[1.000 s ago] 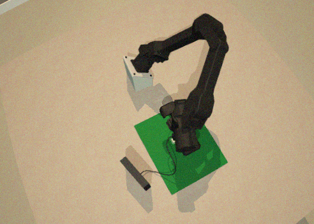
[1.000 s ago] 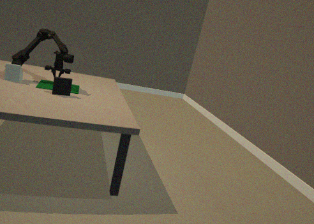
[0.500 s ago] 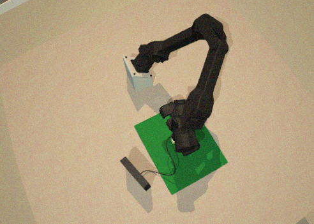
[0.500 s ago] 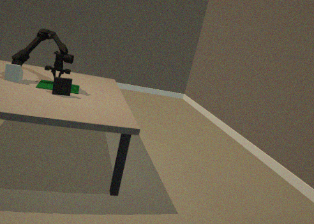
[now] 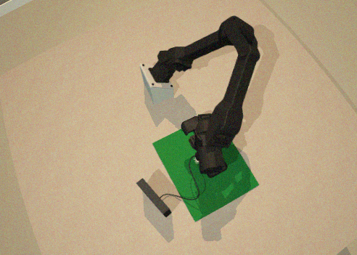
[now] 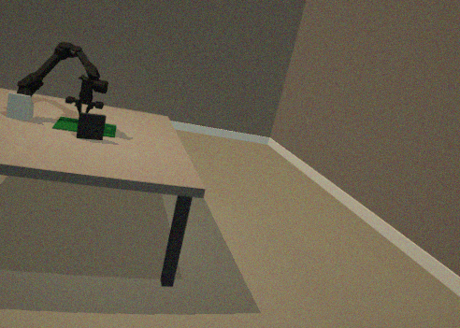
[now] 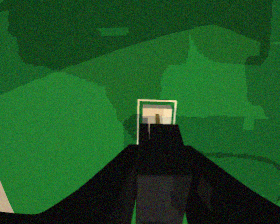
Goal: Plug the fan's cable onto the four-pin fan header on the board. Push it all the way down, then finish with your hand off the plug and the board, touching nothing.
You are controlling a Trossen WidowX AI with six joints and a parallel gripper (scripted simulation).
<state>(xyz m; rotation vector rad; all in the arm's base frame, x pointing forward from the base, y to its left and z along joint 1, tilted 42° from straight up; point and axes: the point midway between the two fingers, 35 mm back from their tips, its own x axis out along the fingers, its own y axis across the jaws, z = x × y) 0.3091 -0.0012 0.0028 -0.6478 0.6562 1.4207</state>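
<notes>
Right now my gripper tip is 4 cm above the white four-pin header and 1 cm to the left of it. Round my gripper tip: dark fan: 19 cm to the right, 6 cm ahead, 2 cm above; then dark fan plug: 1 cm to the right, 1 cm above; then green board: 5 cm below, 3 cm ahead.
</notes>
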